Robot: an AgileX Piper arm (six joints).
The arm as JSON. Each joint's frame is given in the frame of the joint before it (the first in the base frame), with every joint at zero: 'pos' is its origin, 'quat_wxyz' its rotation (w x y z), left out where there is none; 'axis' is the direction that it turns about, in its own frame. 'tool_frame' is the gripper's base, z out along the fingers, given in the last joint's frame.
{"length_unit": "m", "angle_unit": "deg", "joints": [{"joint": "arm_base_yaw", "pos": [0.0, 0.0, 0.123], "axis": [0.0, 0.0, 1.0]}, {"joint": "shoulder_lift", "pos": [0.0, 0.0, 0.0], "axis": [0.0, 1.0, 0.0]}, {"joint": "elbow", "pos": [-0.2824, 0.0, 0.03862], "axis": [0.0, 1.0, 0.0]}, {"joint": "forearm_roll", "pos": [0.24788, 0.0, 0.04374], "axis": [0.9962, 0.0, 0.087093]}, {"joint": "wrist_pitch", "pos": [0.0, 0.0, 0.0], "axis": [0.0, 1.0, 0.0]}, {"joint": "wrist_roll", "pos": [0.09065, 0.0, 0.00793], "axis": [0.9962, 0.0, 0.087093]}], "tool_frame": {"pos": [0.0, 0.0, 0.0], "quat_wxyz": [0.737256, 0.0, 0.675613, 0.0]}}
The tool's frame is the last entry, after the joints.
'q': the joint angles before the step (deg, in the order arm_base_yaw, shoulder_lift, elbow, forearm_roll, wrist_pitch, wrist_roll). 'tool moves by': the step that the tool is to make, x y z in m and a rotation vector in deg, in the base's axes. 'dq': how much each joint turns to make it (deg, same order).
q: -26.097 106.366 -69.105 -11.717 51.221 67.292
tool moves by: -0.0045 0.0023 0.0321 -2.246 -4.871 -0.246
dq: -0.007 -5.001 -0.389 0.118 0.056 0.175
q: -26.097 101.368 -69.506 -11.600 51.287 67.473
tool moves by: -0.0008 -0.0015 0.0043 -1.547 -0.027 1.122
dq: 0.002 -0.540 -0.150 -1.431 -0.097 -0.481
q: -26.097 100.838 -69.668 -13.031 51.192 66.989
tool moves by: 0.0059 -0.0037 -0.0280 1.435 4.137 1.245
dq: -0.050 4.594 0.039 -0.441 -0.481 -1.023
